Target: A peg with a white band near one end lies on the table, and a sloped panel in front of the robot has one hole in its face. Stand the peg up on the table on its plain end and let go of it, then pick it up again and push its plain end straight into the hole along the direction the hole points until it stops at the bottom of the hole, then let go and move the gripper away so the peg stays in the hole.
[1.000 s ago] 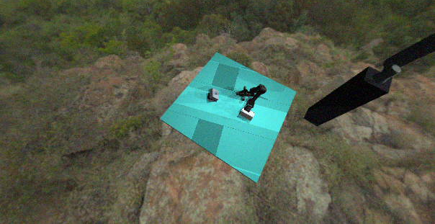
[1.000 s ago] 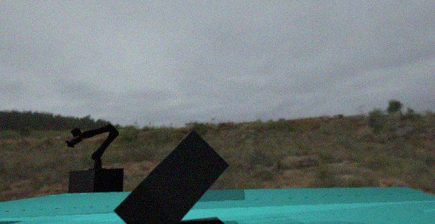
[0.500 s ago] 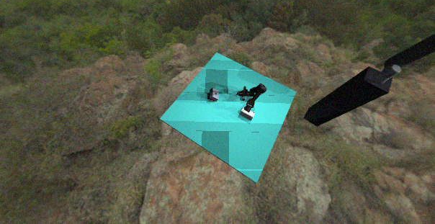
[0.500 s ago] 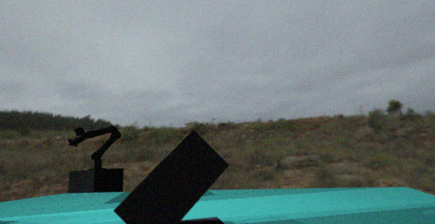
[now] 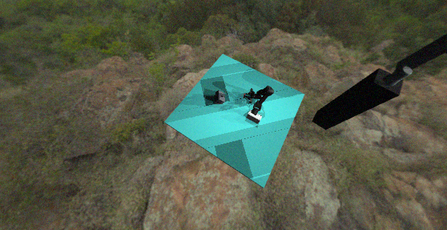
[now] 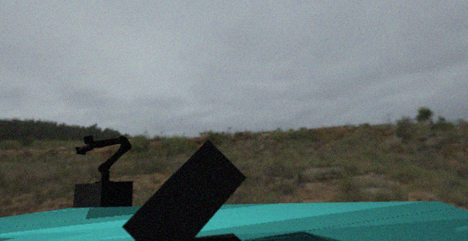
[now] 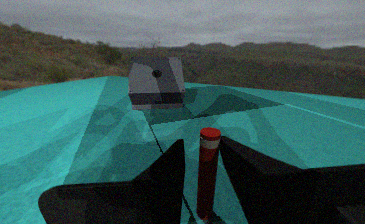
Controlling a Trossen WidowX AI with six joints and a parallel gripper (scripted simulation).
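Right now the red peg is 10 mm to the right of my gripper tip and 10 mm below it. The rest, counted from my gripper tip: dark sloped panel: 220 mm ahead, 210 mm to the left.
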